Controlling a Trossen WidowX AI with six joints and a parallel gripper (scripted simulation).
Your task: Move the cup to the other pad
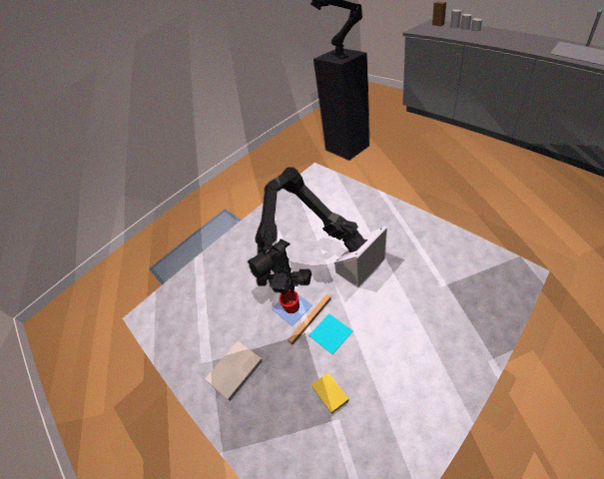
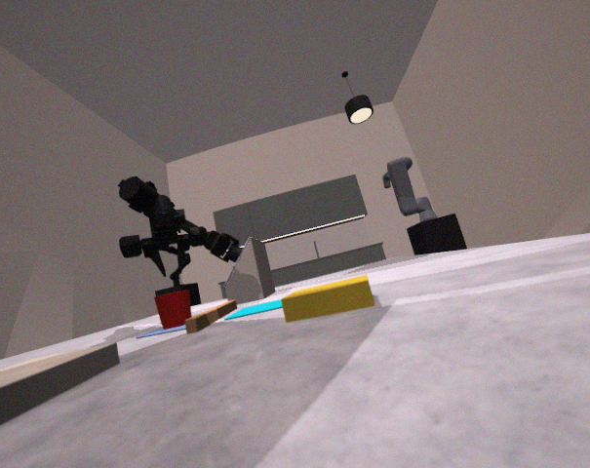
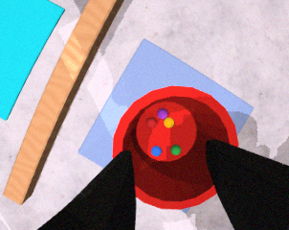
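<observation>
My gripper tip is now 8 cm above the red cup and 1 cm to the left of it. From my gripper tip the other things lie so: light blue pad 12 cm below, 1 cm to the right; then wooden bar 11 cm below, 8 cm to the left, 1 cm behind; then green marble 10 cm below, 3 cm to the right, 1 cm behind.
</observation>
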